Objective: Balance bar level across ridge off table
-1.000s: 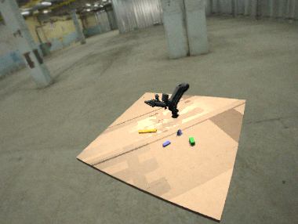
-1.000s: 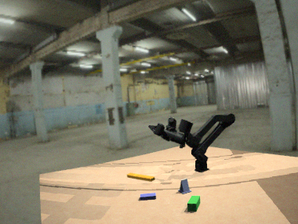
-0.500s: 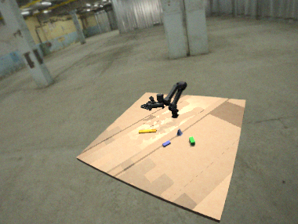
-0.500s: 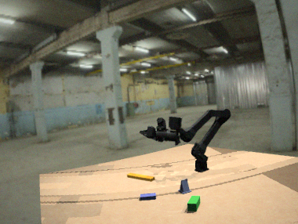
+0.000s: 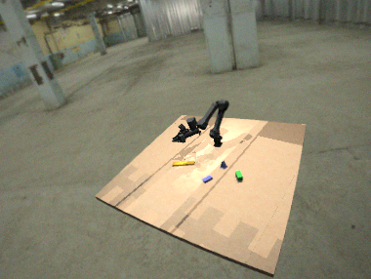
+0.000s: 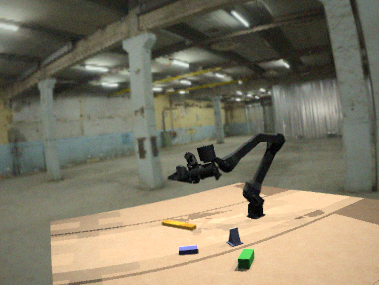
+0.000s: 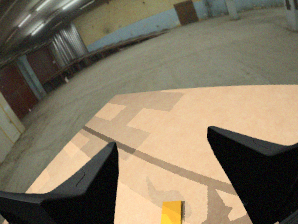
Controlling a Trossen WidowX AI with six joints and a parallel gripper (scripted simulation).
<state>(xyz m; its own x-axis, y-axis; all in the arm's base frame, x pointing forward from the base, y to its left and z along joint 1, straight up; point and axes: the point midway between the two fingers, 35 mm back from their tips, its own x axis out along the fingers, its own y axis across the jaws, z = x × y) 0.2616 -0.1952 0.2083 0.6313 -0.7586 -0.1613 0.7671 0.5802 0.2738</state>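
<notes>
Right now my gripper tip is 20 mm short of the orange bar, 60 mm to the right of it and 190 mm above it. The rest, counted from my gripper tip: blue block (120 mm ahead, 320 mm to the left, 190 mm below); then green block (30 mm ahead, 520 mm to the left, 190 mm below).
</notes>
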